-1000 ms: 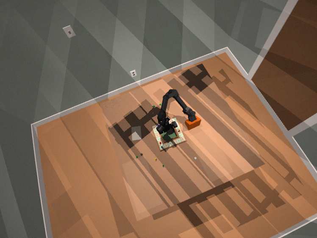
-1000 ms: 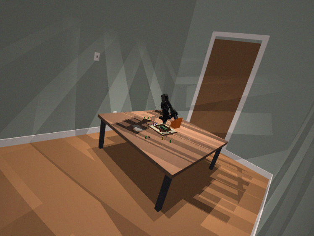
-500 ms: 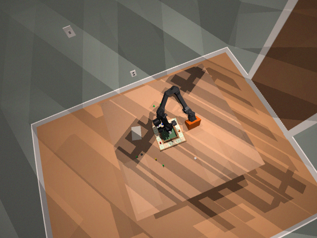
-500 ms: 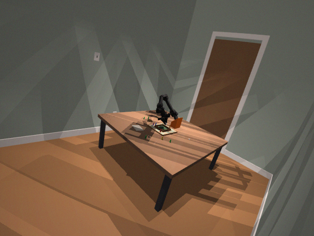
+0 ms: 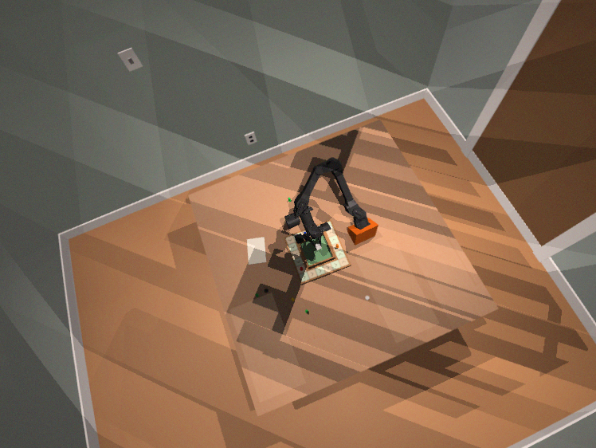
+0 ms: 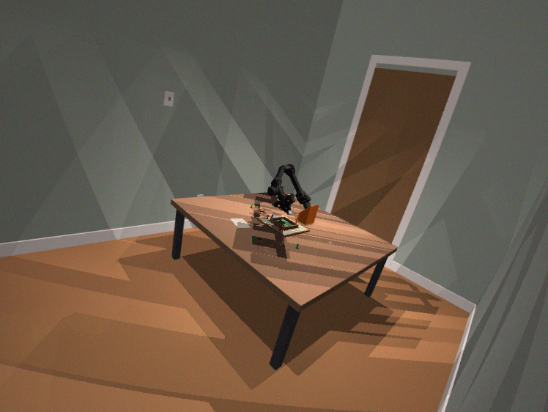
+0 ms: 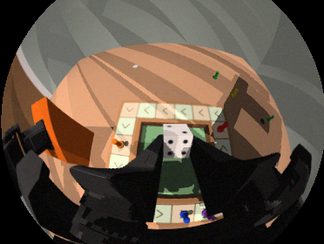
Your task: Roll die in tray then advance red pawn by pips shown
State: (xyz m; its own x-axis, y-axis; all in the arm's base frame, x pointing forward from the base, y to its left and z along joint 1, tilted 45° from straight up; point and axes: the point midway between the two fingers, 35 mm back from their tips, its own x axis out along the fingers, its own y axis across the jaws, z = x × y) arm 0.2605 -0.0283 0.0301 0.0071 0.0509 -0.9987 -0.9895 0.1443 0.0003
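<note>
The grey-white die lies right at my gripper tip. From my gripper tip the other things lie so: red pawn (13 cm ahead, 8 cm below, 3 cm to the left); green felt tray (10 cm below, 2 cm to the right, 1 cm ahead); orange pawn (10 cm behind, 8 cm below, 2 cm to the left).
</note>
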